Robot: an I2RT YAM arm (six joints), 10 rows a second.
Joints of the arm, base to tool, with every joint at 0 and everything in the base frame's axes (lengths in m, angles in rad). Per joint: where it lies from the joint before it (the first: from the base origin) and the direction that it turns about. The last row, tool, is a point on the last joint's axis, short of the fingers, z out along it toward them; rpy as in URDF.
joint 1: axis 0 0 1 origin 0 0 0.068
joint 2: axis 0 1 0 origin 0.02 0.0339 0.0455
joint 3: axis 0 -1 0 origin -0.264 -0.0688 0
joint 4: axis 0 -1 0 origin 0.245 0.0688 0.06
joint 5: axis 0 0 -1 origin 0.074 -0.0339 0.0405
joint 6: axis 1 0 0 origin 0.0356 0 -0.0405
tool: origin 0 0 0 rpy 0 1.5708 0
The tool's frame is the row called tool.
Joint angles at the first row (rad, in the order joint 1, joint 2, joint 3, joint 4, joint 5, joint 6):
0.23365, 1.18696, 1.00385, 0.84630, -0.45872, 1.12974
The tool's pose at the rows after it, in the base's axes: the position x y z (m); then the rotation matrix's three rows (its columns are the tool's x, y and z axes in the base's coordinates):
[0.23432, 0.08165, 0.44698], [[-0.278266, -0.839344, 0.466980], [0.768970, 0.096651, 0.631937], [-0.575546, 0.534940, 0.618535]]
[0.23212, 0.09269, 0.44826], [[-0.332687, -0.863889, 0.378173], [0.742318, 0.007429, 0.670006], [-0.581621, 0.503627, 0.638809]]
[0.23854, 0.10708, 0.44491], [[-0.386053, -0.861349, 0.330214], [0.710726, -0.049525, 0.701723], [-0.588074, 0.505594, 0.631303]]
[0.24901, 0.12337, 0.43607], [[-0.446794, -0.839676, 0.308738], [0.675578, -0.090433, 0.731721], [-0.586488, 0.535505, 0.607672]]
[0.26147, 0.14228, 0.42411], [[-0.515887, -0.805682, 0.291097], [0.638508, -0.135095, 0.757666], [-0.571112, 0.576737, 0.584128]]
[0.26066, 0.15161, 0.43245], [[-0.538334, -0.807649, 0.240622], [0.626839, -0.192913, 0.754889], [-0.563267, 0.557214, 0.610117]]
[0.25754, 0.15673, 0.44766], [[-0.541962, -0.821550, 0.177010], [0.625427, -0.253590, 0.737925], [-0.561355, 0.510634, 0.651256]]
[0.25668, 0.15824, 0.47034], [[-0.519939, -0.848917, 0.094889], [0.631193, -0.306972, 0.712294], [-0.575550, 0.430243, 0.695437]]
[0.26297, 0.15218, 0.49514], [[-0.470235, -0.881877, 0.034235], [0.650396, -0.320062, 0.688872], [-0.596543, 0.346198, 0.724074]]
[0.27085, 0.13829, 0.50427], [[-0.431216, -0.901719, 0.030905], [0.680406, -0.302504, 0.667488], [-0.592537, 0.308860, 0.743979]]
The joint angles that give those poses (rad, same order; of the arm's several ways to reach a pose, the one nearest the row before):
0.26532, 1.18849, 1.00425, 0.97141, -0.50908, 1.20374
0.30500, 1.21597, 1.01109, 1.05423, -0.55332, 1.25219
0.34734, 1.26441, 1.02982, 1.08929, -0.57927, 1.27165
0.38814, 1.32123, 1.04465, 1.10038, -0.59492, 1.28425
0.43047, 1.39144, 1.06223, 1.11754, -0.60294, 1.30867
0.45948, 1.41927, 1.10494, 1.15110, -0.60636, 1.34337
0.47894, 1.44216, 1.16367, 1.19728, -0.61055, 1.38228
0.48313, 1.47957, 1.26172, 1.25069, -0.62696, 1.41890
0.45376, 1.53029, 1.38875, 1.28158, -0.64870, 1.44637
0.40151, 1.55546, 1.43988, 1.31551, -0.64641, 1.47802

